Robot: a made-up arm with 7 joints. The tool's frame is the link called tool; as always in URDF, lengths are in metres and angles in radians. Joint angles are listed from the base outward. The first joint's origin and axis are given. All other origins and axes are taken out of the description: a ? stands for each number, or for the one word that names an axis. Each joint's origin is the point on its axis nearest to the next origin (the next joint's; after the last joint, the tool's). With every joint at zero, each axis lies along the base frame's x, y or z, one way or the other. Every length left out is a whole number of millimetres.
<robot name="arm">
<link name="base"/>
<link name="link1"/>
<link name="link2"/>
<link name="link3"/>
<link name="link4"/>
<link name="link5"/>
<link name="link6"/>
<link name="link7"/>
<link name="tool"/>
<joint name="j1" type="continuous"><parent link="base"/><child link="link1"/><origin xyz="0.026 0.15 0.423"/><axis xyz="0 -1 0"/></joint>
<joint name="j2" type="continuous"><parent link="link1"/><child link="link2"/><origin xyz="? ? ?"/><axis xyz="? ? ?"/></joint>
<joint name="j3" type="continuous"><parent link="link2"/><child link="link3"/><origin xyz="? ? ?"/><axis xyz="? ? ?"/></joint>
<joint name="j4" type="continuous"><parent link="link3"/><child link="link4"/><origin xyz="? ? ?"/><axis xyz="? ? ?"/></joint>
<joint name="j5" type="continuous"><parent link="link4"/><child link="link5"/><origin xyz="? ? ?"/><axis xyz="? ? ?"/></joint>
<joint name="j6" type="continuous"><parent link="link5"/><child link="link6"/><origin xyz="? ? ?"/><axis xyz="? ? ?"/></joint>
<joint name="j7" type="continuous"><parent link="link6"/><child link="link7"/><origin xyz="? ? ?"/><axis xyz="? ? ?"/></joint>
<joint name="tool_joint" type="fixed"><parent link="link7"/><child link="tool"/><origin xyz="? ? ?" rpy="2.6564 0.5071 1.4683"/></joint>
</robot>
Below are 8 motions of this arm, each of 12 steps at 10 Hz.
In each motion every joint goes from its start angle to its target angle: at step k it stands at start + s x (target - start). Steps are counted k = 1, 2, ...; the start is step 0. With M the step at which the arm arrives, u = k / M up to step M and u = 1 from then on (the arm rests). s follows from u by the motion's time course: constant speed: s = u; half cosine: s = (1 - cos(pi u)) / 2; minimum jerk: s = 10 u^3 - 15 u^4 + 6 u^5.
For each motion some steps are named. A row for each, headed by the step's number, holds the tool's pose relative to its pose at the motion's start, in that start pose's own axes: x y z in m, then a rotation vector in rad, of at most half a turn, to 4 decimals.
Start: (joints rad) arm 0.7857 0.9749 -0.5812 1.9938 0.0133 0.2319 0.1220
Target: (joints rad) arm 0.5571 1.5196 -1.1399 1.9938 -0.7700 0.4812 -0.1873
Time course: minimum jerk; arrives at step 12
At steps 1, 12:
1: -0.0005 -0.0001 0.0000 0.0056 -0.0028 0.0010
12: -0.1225 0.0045 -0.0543 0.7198 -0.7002 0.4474

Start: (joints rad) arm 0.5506 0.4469 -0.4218 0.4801 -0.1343 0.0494 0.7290
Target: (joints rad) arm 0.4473 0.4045 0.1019 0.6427 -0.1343 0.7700 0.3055
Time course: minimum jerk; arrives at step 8
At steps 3, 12:
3: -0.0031 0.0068 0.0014 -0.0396 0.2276 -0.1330
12: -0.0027 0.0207 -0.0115 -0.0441 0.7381 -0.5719

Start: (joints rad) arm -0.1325 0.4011 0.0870 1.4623 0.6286 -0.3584 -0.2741
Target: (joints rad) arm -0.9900 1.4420 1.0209 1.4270 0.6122 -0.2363 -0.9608
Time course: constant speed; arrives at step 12
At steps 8, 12:
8: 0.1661 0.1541 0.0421 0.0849 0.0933 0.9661
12: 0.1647 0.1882 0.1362 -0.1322 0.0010 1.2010

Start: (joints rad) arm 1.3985 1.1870 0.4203 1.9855 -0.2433 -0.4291 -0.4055
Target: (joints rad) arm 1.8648 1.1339 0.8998 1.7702 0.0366 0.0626 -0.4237
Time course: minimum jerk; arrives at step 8
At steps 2, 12:
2: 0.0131 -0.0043 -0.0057 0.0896 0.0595 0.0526
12: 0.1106 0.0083 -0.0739 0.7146 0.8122 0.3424

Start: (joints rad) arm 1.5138 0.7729 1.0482 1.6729 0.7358 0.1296 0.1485
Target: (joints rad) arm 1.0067 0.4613 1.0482 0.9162 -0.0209 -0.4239 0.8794
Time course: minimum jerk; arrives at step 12
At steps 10, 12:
10: -0.0302 0.0469 -0.2289 1.1109 -0.5216 -0.4036
12: -0.0323 0.0536 -0.2357 1.1495 -0.5416 -0.4468

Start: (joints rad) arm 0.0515 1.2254 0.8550 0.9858 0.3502 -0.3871 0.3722
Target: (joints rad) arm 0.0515 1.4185 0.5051 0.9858 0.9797 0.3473 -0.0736
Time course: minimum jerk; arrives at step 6
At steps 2, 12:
2: 0.0023 0.0014 0.0105 0.0426 0.1223 -0.1226
12: 0.0187 0.0056 0.0436 0.4167 0.4340 -0.5877

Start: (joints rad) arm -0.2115 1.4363 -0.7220 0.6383 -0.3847 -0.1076 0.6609
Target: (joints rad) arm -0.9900 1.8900 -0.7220 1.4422 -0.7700 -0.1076 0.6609
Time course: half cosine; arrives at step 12
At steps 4, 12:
4: -0.0042 0.0169 0.0007 0.2053 -0.1634 0.1847
12: -0.0491 0.0816 0.0308 0.6768 -0.7380 0.8560

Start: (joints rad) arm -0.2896 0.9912 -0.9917 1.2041 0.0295 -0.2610 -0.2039
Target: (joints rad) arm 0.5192 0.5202 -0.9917 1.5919 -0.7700 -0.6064 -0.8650
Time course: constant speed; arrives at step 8
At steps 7, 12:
7: 0.1569 0.2119 0.1095 -0.9352 0.4855 1.4213
12: 0.1642 0.2538 0.1096 -1.0841 0.5208 1.6243

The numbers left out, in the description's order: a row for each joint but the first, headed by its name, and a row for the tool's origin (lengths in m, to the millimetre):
j2: xyz 0.008 0 0.02, axis 1 0 0
j3: xyz 0 -0.022 -0.195, axis 0 0 1
j4: xyz -0.01 -0.026 0, axis 0 -1 0
j5: xyz -0.018 0 -0.218, axis 0 0 1
j6: xyz 0.013 0.049 0, axis 0 1 0
j7: xyz -0.009 0 0.02, axis -1 0 0
tool: xyz 0 -0.013 0.018

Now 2 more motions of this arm.
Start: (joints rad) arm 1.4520 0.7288 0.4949 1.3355 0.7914 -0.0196 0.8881
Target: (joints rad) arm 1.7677 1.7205 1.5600 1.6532 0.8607 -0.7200 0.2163
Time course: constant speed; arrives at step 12
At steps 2, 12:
2: 0.0321 0.0665 0.0138 -0.0184 -0.0392 0.4346
12: -0.0680 0.3775 0.1507 -0.9211 -0.7866 2.2402

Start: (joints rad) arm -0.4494 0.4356 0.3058 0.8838 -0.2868 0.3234 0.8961
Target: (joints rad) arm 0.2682 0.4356 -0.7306 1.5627 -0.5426 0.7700 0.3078
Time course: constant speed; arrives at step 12
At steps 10, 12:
10: -0.1473 0.1806 0.1271 0.1286 0.1374 1.1495
12: -0.1890 0.1854 0.1353 0.0798 0.1893 1.3904

